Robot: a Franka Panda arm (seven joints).
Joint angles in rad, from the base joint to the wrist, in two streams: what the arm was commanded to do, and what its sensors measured. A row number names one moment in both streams.
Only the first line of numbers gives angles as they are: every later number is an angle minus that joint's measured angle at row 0.
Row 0, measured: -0.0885, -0.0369, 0.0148, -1.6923, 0.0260, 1.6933, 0.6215
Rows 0 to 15, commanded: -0.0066, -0.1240, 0.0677, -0.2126, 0.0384, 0.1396, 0.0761; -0.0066, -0.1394, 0.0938, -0.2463, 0.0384, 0.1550, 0.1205; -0.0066, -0.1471, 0.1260, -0.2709, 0.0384, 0.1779, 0.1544; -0.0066, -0.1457, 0.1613, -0.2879, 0.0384, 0.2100, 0.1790; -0.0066, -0.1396, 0.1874, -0.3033, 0.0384, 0.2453, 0.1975; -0.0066, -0.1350, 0.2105, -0.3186, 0.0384, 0.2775, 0.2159; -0.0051, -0.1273, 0.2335, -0.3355, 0.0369, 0.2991, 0.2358; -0.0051, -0.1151, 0.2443, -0.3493, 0.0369, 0.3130, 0.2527; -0.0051, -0.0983, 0.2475, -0.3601, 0.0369, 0.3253, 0.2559; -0.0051, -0.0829, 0.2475, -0.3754, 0.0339, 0.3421, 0.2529; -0.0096, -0.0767, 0.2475, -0.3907, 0.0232, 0.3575, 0.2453; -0.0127, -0.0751, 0.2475, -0.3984, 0.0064, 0.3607, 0.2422; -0.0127, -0.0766, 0.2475, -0.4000, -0.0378, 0.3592, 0.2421; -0.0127, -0.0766, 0.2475, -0.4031, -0.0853, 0.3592, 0.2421; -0.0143, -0.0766, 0.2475, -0.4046, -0.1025, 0.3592, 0.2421; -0.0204, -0.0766, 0.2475, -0.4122, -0.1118, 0.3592, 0.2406
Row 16, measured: -0.0058, -0.0601, 0.2406, -0.3915, -0.0576, 0.3425, 0.2450
